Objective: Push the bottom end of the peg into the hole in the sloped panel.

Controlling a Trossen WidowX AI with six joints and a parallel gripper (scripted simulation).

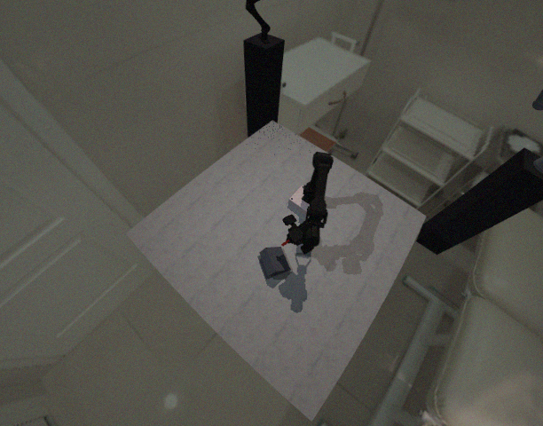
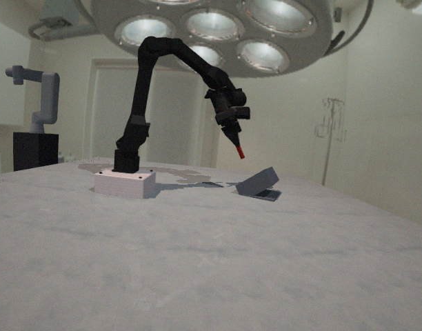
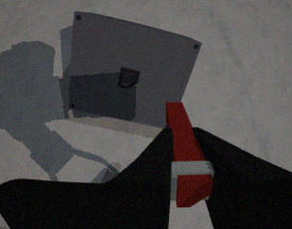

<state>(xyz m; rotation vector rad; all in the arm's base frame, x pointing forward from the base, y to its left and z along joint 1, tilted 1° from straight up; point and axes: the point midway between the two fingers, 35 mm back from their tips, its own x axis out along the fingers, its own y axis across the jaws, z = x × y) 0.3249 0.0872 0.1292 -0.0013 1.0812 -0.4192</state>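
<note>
Right now the sloped dark grey panel is 8 cm ahead of my gripper tip, 1 cm to the right of it and 11 cm below it. Round my gripper tip: red peg: 1 cm behind, 1 cm to the left, 1 cm above.
</note>
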